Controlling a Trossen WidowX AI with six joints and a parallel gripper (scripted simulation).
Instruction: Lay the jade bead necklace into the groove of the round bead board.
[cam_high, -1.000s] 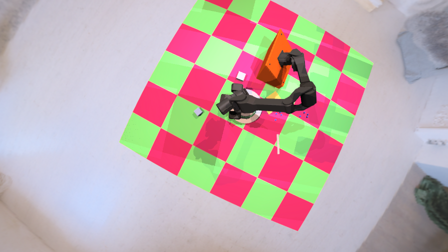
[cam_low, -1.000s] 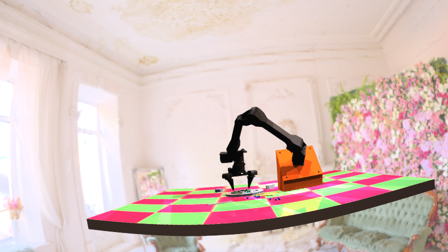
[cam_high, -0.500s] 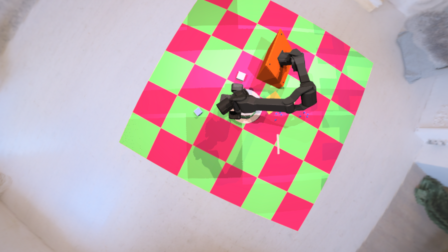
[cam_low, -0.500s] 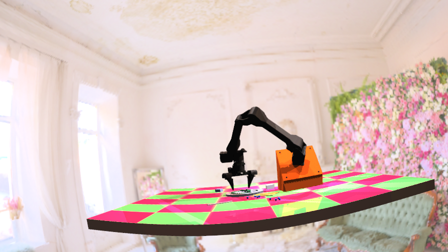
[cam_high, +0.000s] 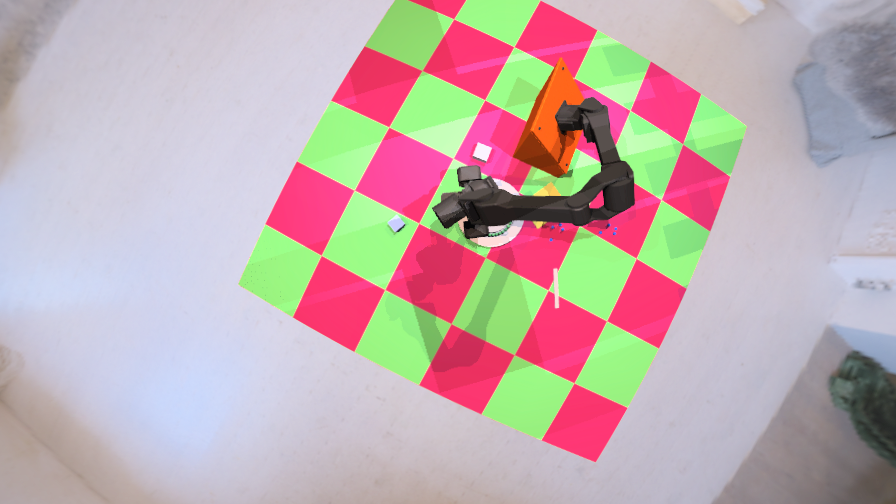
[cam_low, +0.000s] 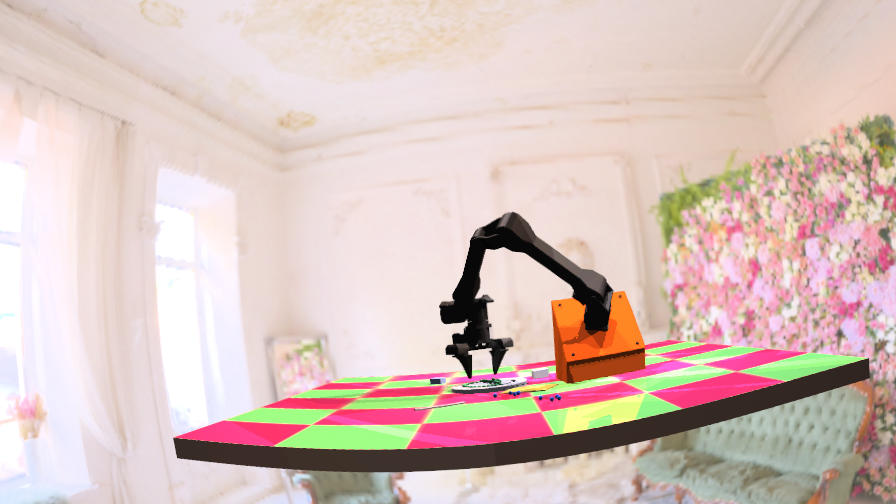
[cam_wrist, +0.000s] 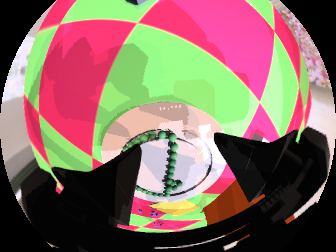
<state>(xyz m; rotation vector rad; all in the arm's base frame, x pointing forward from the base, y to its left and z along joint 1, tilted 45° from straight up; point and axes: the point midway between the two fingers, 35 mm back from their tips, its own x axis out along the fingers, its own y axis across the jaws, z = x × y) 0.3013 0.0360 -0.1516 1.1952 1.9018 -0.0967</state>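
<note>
The round bead board lies 6 cm to the left of my gripper tip, 2 cm below it and 2 cm behind it. Round my gripper tip: pale blue cube 15 cm to the right, 15 cm ahead, 2 cm below; white cube 16 cm behind, 6 cm to the right, 1 cm below; yellow patch 18 cm to the left, 13 cm behind, 3 cm below.
</note>
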